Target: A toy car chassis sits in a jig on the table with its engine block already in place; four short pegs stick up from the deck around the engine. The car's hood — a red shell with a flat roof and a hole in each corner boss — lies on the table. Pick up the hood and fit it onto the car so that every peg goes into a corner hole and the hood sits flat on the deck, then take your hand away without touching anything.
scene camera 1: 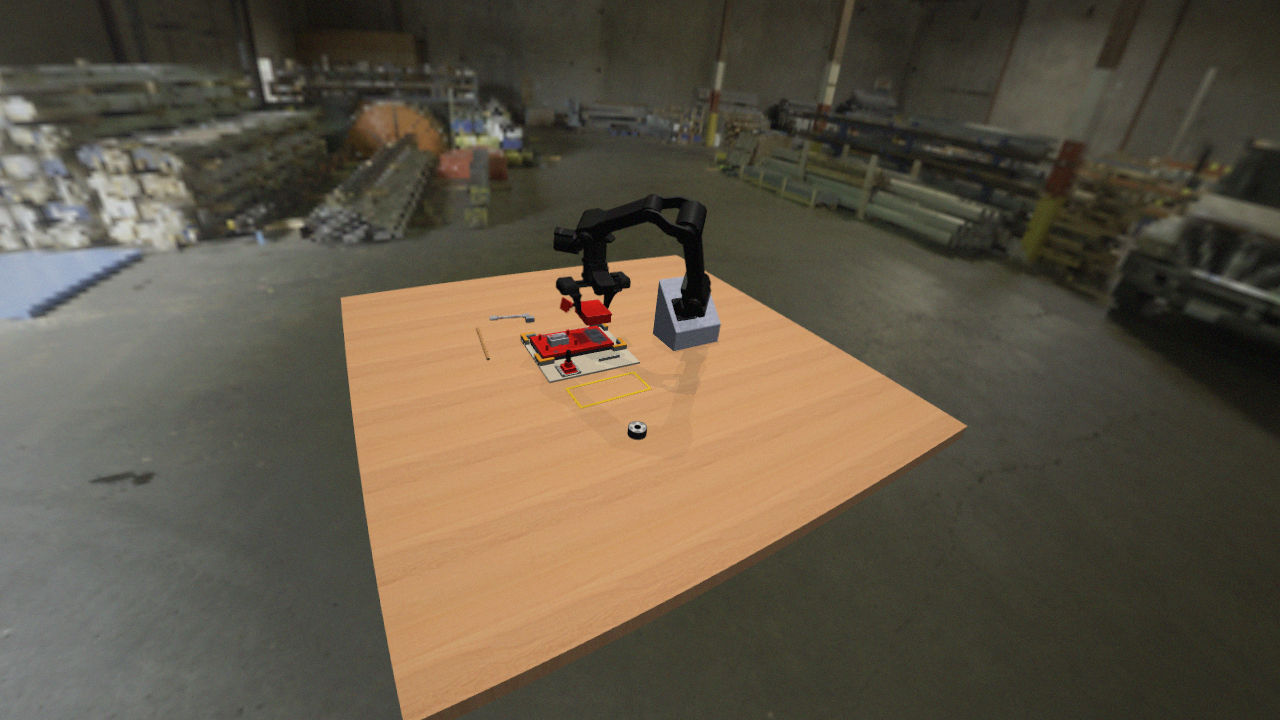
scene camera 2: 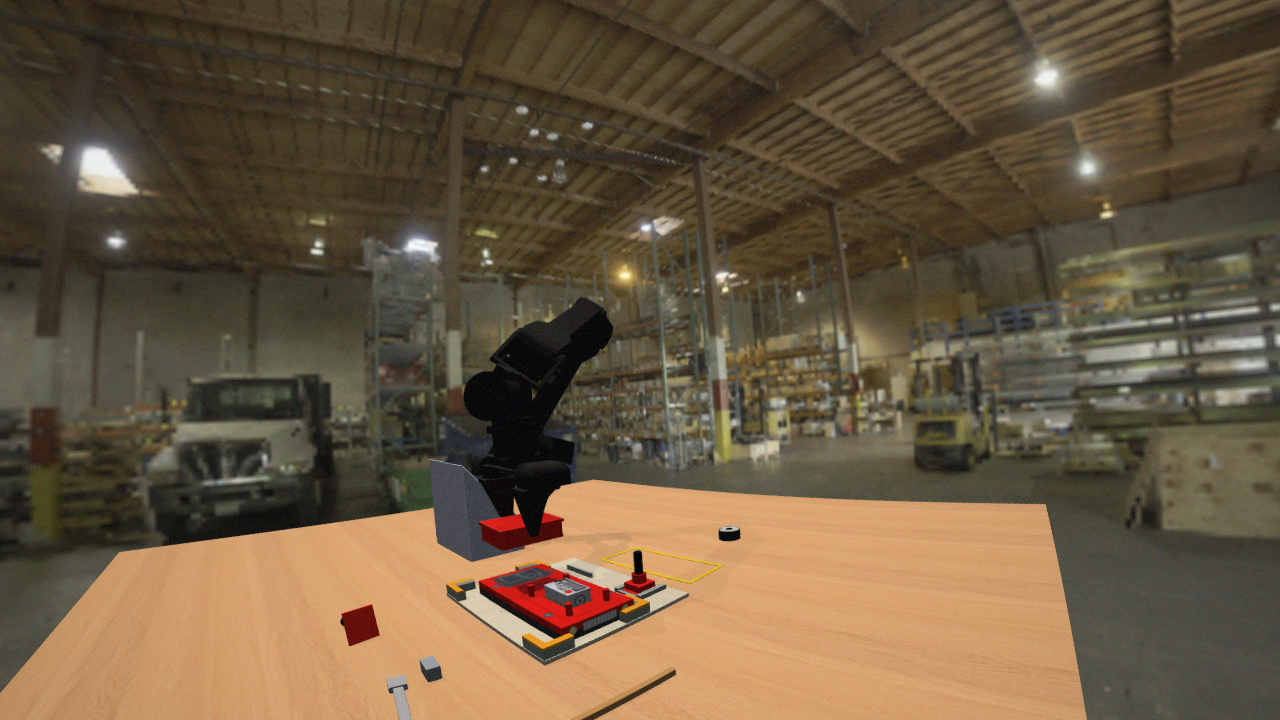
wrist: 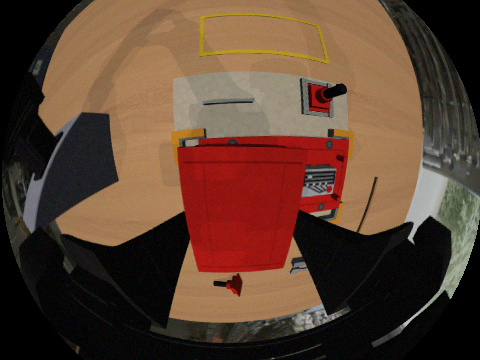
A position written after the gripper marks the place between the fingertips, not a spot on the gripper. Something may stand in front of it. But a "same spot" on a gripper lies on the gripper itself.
The gripper shows in scene camera 1, in scene camera 2 (520,531) and in the wrist view. One and the same spot on the gripper: (scene camera 1: 576,297) is (wrist: 378,234).
